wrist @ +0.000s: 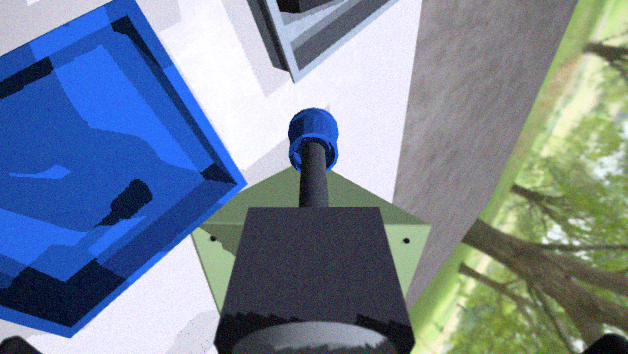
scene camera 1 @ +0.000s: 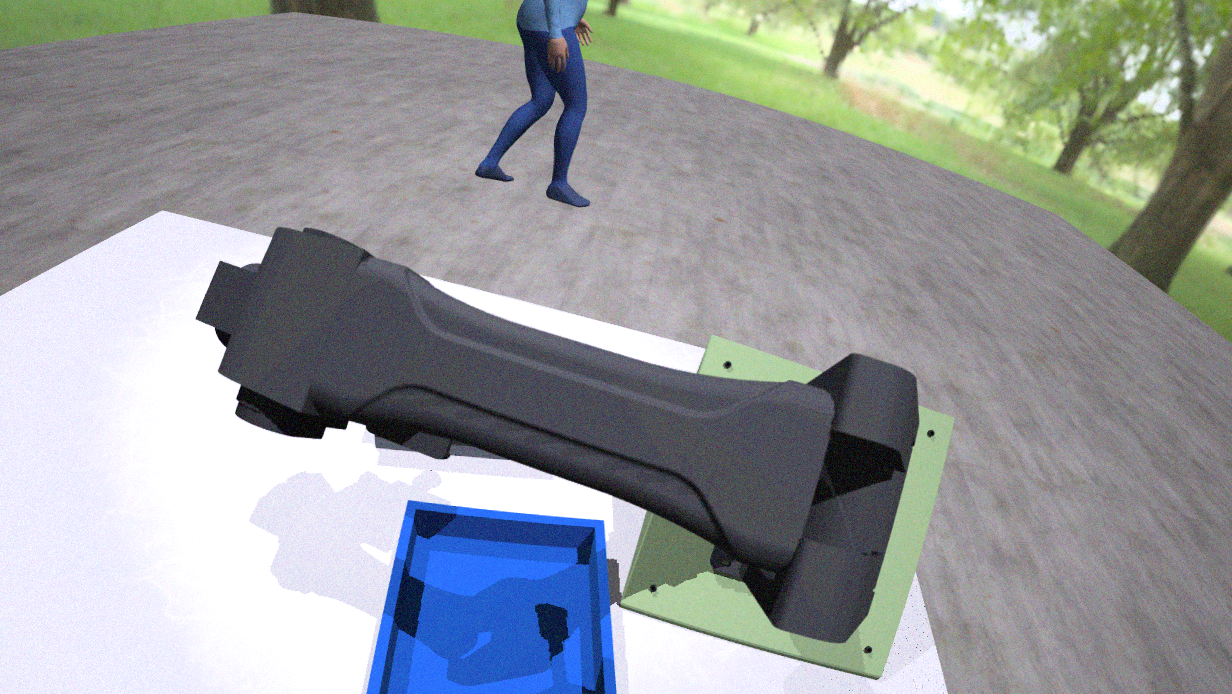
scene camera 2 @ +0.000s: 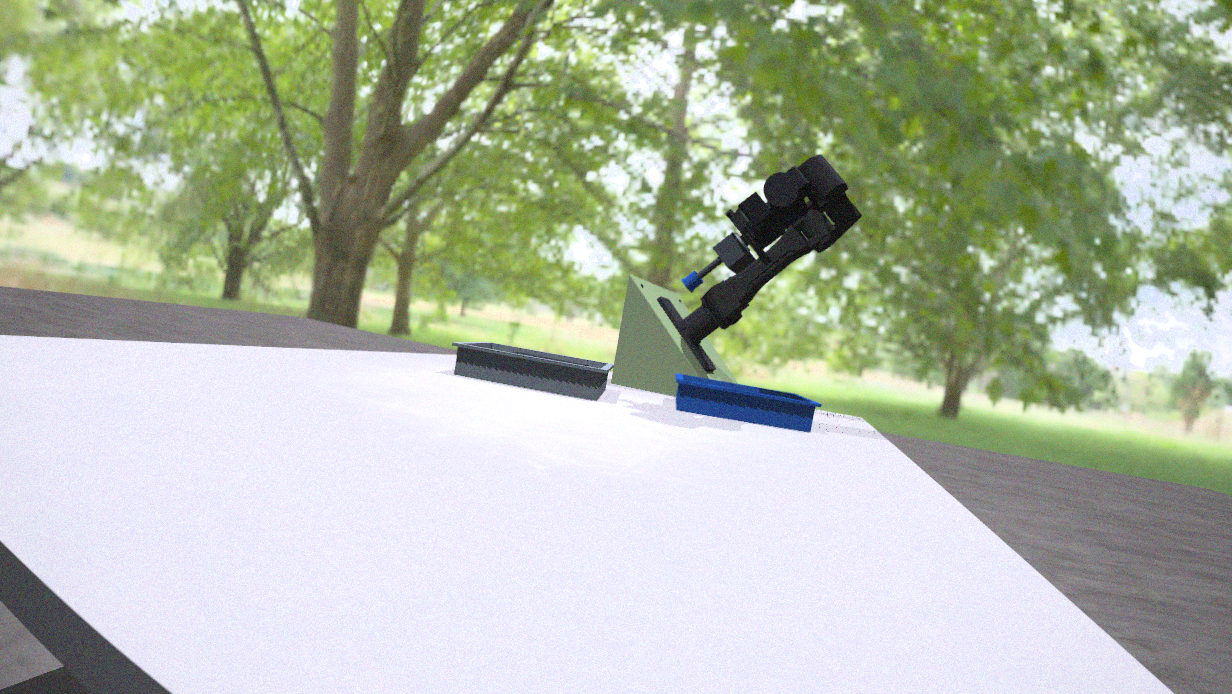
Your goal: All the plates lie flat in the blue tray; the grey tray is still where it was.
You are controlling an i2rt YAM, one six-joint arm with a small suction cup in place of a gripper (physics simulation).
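Places are measured from the arm's base along level axes (x left, y back, z up), in millimetres.
Pixels of known places: hand, its tool point: [wrist: 313, 131] [scene camera 2: 686, 285]; arm's base, origin of its link: [scene camera 2: 685, 335].
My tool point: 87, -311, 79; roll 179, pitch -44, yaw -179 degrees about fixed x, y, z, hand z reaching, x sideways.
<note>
For each thing: its top centre in the pictures, then the offset to it from my tool point, as dx, dy, dz.
- blue tray, centre of its top: [scene camera 1: 499, 609] [wrist: 91, 195] [scene camera 2: 743, 387] +112, +81, -159
- grey tray, centre of its top: [scene camera 2: 540, 354] -200, -112, -159
The blue tray [scene camera 1: 508, 512] [scene camera 2: 745, 405] [wrist: 192, 107] stands on the white table beside the robot's base. Its floor shows blue patches of light and shadow, and I cannot make out a separate plate in it. The grey tray [scene camera 2: 532, 372] [wrist: 325, 45] stands apart from it on the table. In scene camera 1 the arm hides most of the grey tray, and in the wrist view one corner of it shows; its contents cannot be told. My gripper, a blue suction cup [scene camera 2: 692, 281] [wrist: 313, 125], hangs raised near the base with nothing on it. In scene camera 1 the cup is hidden by the arm.
The dark arm [scene camera 1: 560, 379] [scene camera 2: 758, 267] is mounted on a green wedge-shaped base [scene camera 1: 906, 517] [scene camera 2: 646, 344] [wrist: 417, 237] near the table's edge. A person in blue [scene camera 1: 551, 77] is on the ground beyond the table. Trees stand farther off.
</note>
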